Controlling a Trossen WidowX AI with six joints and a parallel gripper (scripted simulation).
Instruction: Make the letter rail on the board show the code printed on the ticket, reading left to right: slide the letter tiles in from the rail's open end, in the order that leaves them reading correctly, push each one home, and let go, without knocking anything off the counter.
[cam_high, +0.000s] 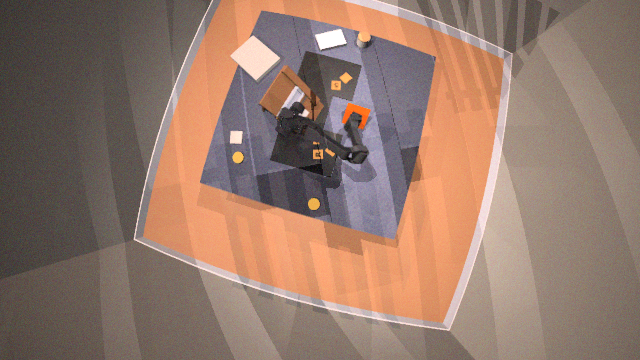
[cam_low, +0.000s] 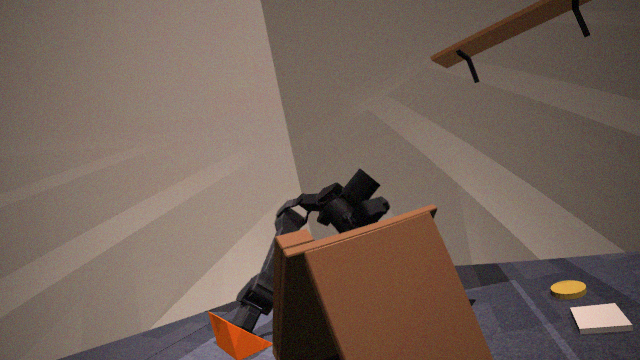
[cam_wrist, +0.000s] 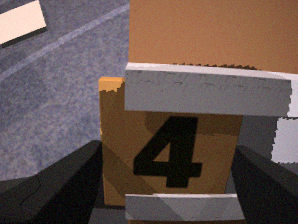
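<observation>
The white ticket lies 8 cm to the right of my gripper tip, 8 cm below it and 7 cm behind it. Round my gripper tip: white square: 27 cm ahead, 19 cm to the left, 16 cm below; orange tile marked 4: right at my gripper tip; dark mat: 17 cm to the right, 16 cm below, 16 cm behind.
</observation>
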